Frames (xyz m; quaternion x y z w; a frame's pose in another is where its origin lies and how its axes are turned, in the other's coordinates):
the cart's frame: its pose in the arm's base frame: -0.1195 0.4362 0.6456 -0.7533 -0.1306 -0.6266 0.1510
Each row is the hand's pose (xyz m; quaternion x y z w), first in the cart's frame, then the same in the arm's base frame.
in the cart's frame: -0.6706 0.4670 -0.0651 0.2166 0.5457 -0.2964 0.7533
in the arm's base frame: -0.1192 -0.0241 -0.0328 -0.1541 -0.3750 -0.8996 0.1625
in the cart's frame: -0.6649 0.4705 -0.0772 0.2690 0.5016 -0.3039 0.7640
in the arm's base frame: -0.1278 -0.0320 -0.0253 -0.1809 -0.4215 -0.8674 0.1931
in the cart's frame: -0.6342 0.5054 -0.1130 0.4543 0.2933 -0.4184 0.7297
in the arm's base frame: -0.1412 -0.0779 0.0087 -0.2427 -0.6509 -0.6821 0.2286
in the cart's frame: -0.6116 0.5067 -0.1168 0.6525 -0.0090 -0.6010 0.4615
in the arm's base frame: -0.1400 -0.0804 0.0315 -0.1763 -0.9232 -0.2879 0.1835
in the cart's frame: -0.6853 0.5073 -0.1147 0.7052 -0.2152 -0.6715 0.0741
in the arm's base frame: -0.1512 -0.0807 -0.0414 0.0035 -0.9899 0.1064 0.0936
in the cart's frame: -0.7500 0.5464 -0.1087 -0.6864 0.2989 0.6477 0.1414
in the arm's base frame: -0.1424 -0.1148 -0.1085 0.1075 -0.9447 0.3056 0.0508
